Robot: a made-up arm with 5 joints.
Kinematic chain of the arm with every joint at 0, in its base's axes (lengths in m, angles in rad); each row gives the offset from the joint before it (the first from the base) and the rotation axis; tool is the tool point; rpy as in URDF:
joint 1: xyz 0 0 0.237 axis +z
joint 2: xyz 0 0 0 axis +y
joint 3: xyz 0.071 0 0.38 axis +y
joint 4: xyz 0.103 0 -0.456 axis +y
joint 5: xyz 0.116 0 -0.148 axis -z
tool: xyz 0 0 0 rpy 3.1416 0 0
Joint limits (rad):
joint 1: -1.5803..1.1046
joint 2: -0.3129..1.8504
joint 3: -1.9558..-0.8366
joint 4: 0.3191..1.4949
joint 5: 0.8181..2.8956
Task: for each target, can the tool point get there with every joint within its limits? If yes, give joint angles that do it. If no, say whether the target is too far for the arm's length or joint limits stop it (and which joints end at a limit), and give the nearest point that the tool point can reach.
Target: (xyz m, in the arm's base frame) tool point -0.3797 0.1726 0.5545
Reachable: no: joint limits stop it (at a limit: joint 1, joint 2, joint 3, joint 4) | nearest point 0.2103 0.4179 0.3494 | short by 0.671 m
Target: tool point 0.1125 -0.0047 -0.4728
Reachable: yes | joints -0.0418 1.6746 -1.1030 0.6407 2.1578
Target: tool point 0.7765 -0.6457 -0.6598
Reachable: no: too far | nearest point 0.5605 -0.4661 -0.4103 | short by 0.376 m
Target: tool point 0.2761 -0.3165 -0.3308
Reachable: yes | joints -0.8535 1.2648 -1.3179 1.2217 2.1071
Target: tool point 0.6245 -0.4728 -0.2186
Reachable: yes | joints -0.6480 1.2242 -1.6542 0.4161 1.0204
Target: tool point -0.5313 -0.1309 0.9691
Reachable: no: joint limits stop it (at a limit: joint 1, joint 2, joint 3, joint 4) | nearest point -0.0031 -0.3284 1.1549 | short by 0.594 m
